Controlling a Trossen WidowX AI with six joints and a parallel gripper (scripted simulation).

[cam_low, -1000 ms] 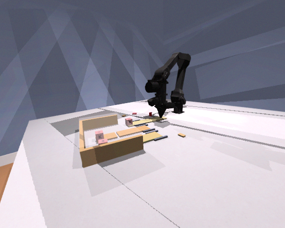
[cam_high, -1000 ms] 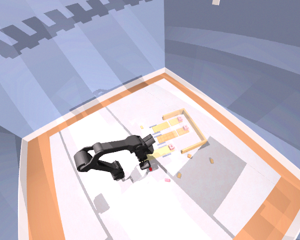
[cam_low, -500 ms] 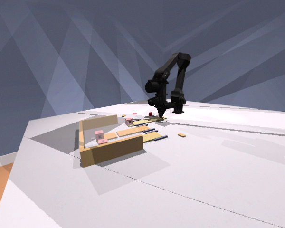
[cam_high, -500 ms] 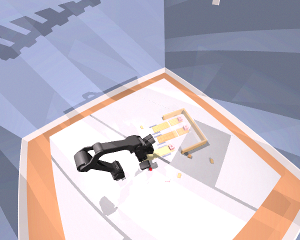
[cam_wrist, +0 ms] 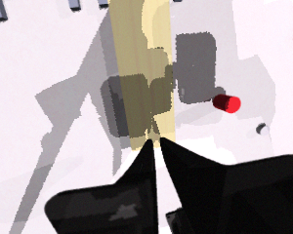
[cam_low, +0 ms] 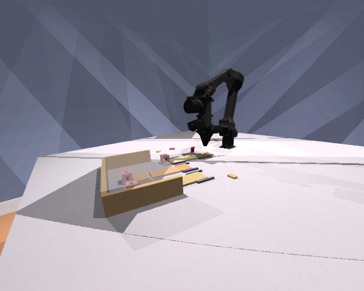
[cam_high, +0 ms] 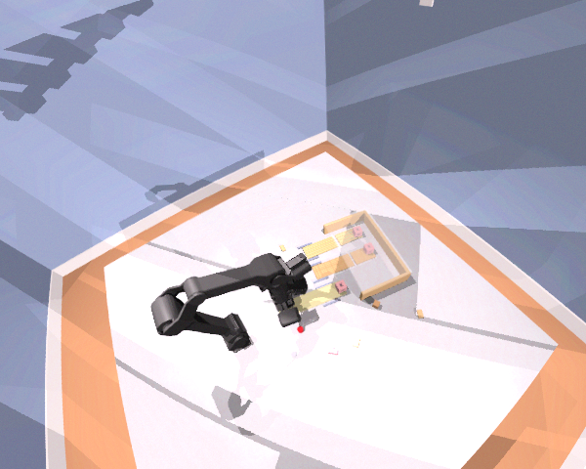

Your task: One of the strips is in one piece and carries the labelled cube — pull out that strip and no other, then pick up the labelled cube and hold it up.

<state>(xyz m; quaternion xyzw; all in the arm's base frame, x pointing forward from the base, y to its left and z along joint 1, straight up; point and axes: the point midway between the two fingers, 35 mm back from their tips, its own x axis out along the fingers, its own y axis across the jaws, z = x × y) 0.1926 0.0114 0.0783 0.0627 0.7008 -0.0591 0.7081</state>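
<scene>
My gripper tip is 9 cm to the left of the red block and 3 cm above it.
</scene>
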